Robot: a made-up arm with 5 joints.
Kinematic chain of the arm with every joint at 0, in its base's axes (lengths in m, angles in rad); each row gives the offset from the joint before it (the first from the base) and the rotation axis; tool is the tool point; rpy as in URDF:
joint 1: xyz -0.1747 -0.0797 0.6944 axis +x
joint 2: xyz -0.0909 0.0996 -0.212 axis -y
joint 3: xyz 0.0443 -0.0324 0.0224 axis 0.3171 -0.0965 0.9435
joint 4: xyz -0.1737 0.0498 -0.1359 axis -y
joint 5: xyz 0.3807 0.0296 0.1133 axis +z
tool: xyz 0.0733 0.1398 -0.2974 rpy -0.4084 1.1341 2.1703
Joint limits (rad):
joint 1: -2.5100..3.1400
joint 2: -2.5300..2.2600
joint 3: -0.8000..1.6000
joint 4: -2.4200..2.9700
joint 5: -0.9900..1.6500
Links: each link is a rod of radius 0.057 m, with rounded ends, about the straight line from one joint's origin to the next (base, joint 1, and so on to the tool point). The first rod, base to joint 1, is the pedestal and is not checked.
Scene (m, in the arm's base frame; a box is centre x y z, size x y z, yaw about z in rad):
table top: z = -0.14
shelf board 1: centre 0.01 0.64 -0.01 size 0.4 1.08 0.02 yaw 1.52
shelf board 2: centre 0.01 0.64 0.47 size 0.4 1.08 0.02 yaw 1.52
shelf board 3: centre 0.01 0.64 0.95 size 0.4 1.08 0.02 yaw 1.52
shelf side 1: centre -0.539 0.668 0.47 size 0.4 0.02 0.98 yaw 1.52
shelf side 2: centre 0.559 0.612 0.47 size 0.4 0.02 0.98 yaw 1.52
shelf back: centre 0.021 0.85 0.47 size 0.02 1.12 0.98 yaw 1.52
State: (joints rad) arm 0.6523 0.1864 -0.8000 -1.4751 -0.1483
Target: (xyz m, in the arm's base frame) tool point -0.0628 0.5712 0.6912
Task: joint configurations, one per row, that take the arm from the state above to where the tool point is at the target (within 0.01 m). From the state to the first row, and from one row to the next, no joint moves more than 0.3 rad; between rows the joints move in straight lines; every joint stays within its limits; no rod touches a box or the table.
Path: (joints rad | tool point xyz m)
1: 0.6217 0.0474 -0.8000 -1.2176 0.1208 | -0.2795 0.6044 0.1487
2: 0.5911 -0.0917 -0.8000 -0.9601 0.3899 | -0.2788 0.5211 0.1344
3: 0.5605 -0.2307 -0.8000 -0.7026 0.6591 | -0.2851 0.4418 0.1392
4: 0.5299 -0.3698 -0.8000 -0.4451 0.9282 | -0.2962 0.3678 0.1581
5: 0.4993 -0.5088 -0.8000 -0.1876 1.1973 | -0.3083 0.2980 0.1864
6: 0.6074 -0.3609 -0.6221 0.0543 1.2969 | -0.1925 0.3412 0.2857
7: 0.7156 -0.2131 -0.4443 0.2961 1.3964 | -0.1090 0.3518 0.4190
8: 0.8238 -0.0652 -0.2664 0.5380 1.4960 | -0.0696 0.3242 0.5629
9: 0.9319 0.0826 -0.0885 0.7799 1.5956 | -0.0784 0.2644 0.6912
10: 1.0268 0.0810 -0.2043 0.4961 1.4130 | -0.0450 0.3335 0.6781
11: 1.1217 0.0794 -0.3201 0.2123 1.2305 | -0.0295 0.4082 0.6685
12: 1.2167 0.0777 -0.4358 -0.0715 1.0479 | -0.0349 0.4886 0.6698
13: 1.3116 0.0761 -0.5516 -0.3553 0.8654 | -0.0628 0.5712 0.6912

